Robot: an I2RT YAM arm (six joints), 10 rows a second.
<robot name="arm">
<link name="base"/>
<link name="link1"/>
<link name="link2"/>
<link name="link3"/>
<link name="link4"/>
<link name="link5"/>
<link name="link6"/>
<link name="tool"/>
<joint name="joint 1" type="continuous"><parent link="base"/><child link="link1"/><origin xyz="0 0 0.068" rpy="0 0 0"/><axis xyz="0 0 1"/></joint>
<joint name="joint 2" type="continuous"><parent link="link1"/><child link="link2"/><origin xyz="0.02 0.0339 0.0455" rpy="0 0 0"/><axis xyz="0 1 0"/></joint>
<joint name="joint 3" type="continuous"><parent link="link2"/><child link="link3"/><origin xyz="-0.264 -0.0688 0" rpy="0 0 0"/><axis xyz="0 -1 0"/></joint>
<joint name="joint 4" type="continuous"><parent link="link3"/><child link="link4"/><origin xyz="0.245 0.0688 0.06" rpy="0 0 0"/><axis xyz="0 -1 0"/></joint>
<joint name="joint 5" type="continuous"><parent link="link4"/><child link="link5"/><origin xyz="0.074 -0.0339 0.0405" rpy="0 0 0"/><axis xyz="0 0 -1"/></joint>
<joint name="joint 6" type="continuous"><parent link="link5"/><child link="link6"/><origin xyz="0.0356 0 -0.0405" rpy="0 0 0"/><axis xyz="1 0 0"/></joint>
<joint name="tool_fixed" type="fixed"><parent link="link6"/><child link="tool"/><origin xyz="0 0 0" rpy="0 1.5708 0"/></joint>
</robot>
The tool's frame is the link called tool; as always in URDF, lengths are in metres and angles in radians. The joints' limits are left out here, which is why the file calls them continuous.
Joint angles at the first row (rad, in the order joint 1, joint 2, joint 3, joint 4, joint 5, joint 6):
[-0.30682, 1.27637, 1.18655, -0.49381, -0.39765, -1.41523]
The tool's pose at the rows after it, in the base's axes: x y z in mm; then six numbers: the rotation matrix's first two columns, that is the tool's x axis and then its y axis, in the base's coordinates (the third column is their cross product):
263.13 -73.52 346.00 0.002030 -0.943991 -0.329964 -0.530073 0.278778 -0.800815
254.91 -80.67 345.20 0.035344 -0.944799 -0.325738 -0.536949 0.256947 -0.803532
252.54 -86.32 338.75 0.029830 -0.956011 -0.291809 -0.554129 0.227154 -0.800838
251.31 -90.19 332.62 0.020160 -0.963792 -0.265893 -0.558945 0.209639 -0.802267
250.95 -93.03 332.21 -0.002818 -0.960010 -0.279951 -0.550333 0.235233 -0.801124
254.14 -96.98 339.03 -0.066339 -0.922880 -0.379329 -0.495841 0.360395 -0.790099
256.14 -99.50 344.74 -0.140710 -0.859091 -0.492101 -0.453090 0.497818 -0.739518
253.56 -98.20 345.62 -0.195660 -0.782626 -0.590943 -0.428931 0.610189 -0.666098
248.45 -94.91 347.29 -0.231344 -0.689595 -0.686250 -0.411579 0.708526 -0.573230
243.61 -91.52 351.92 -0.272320 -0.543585 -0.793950 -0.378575 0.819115 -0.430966
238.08 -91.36 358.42 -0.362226 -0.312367 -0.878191 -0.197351 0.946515 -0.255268
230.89 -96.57 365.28 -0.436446 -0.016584 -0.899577 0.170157 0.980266 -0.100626
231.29 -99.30 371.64 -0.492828 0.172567 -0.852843 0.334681 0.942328 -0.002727
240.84 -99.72 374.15 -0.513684 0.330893 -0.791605 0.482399 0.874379 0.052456
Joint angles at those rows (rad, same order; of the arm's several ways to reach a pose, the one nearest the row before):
[-0.33006, 1.24675, 1.17090, -0.51510, -0.45763, -1.46814]
[-0.37261, 1.23218, 1.16289, -0.54192, -0.51922, -1.52028]
[-0.39495, 1.23553, 1.15060, -0.55917, -0.51368, -1.57486]
[-0.40869, 1.23536, 1.13025, -0.55033, -0.50141, -1.60474]
[-0.41865, 1.23487, 1.12538, -0.53687, -0.49852, -1.58082]
[-0.42775, 1.23762, 1.13215, -0.47663, -0.50367, -1.43077]
[-0.43233, 1.24251, 1.14697, -0.45425, -0.49701, -1.26792]
[-0.43258, 1.23125, 1.14157, -0.45628, -0.50237, -1.12971]
[-0.43263, 1.21067, 1.13403, -0.46900, -0.53010, -0.99374]
[-0.43296, 1.19043, 1.13441, -0.47746, -0.56741, -0.80467]
[-0.42969, 1.15483, 1.11990, -0.43600, -0.47012, -0.50955]
[-0.42206, 1.12836, 1.12965, -0.44827, -0.18324, -0.19852]
[-0.41411, 1.16893, 1.22018, -0.60176, -0.06069, -0.04041]
[-0.38391, 1.23879, 1.31250, -0.72977, 0.06338, 0.11489]

